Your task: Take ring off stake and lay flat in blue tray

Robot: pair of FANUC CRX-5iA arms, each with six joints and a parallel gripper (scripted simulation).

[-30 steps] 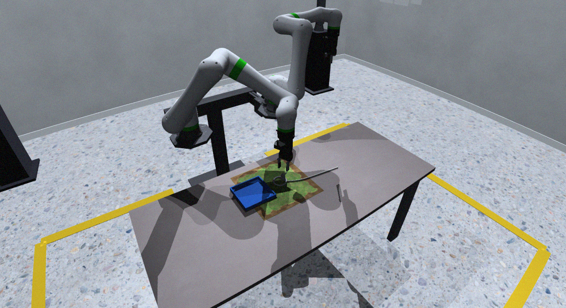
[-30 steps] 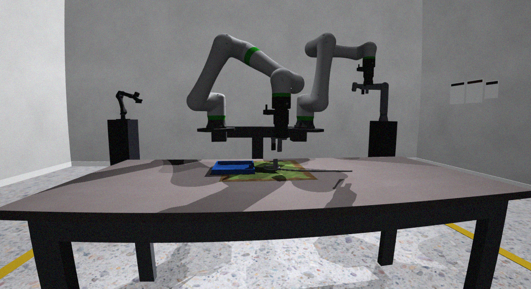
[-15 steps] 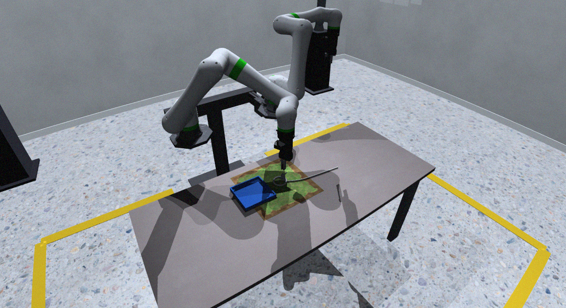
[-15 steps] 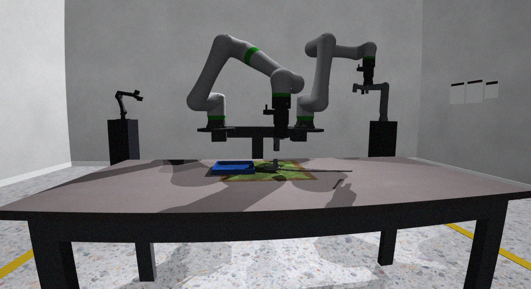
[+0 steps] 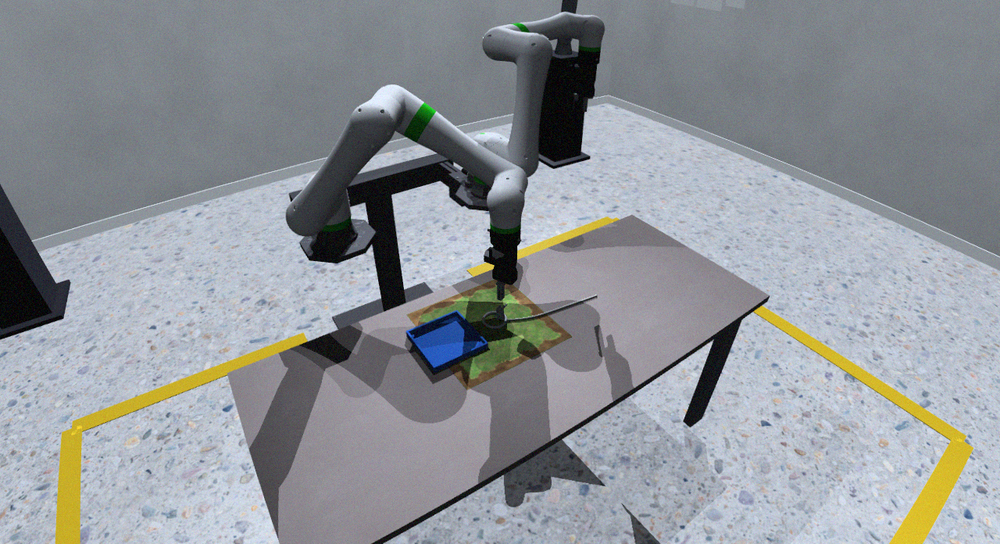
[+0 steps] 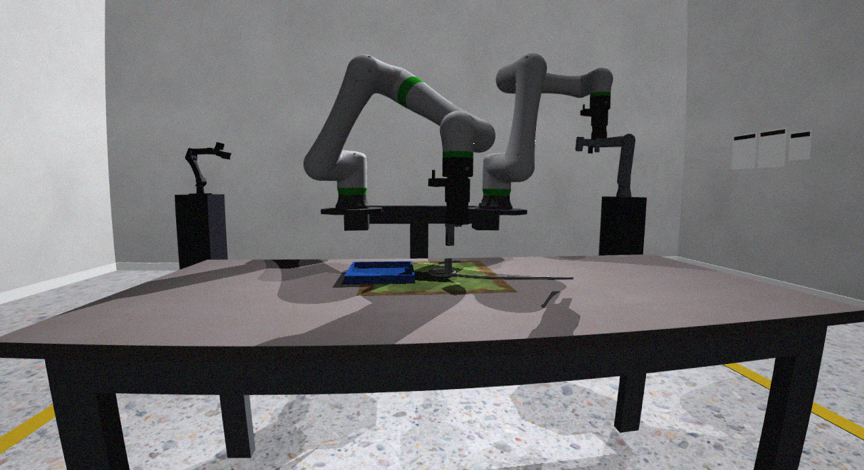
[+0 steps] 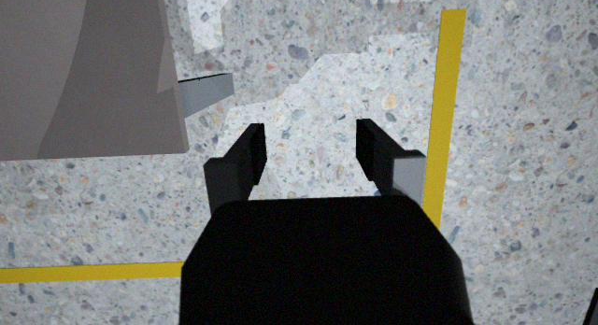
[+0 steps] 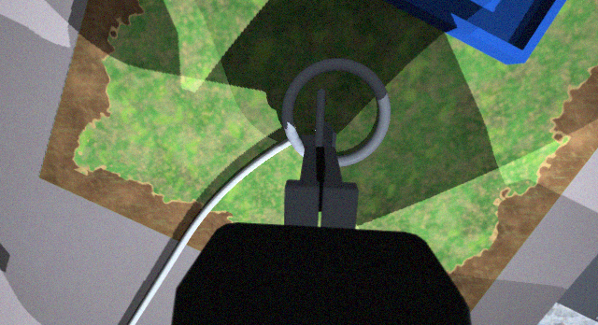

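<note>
My right hand is 8 cm above the stake. Also, from my right hand: brown mat (12 cm below, 6 cm to the right, 1 cm ahead); then blue tray (21 cm to the right, 10 cm below); then grey ring (10 cm below, 2 cm to the right).
</note>
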